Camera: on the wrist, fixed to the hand. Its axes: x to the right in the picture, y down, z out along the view.
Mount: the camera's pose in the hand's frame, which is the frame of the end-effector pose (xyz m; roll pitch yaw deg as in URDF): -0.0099 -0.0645 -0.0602 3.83 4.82 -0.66
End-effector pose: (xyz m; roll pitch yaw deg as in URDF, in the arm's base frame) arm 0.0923 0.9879 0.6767 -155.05 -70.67 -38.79
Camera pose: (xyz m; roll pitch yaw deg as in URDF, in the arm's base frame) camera 0.0503 1.0641 0.6944 -145.79 -75.25 -44.43
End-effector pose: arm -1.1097 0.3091 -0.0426 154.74 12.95 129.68
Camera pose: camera -1.1721 0.2527 -0.0141 159.11 8.86 132.36
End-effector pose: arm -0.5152 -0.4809 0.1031 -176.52 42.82 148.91
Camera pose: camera -0.5776 -0.5142 0.1568 -172.36 37.97 149.37
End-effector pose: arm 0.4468 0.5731 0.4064 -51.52 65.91 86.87
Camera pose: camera 0.5344 0.5762 0.4208 -58.01 68.02 75.64
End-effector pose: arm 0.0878 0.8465 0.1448 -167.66 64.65 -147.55
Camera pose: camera 0.0629 0.7713 0.1848 -164.48 59.80 -148.32
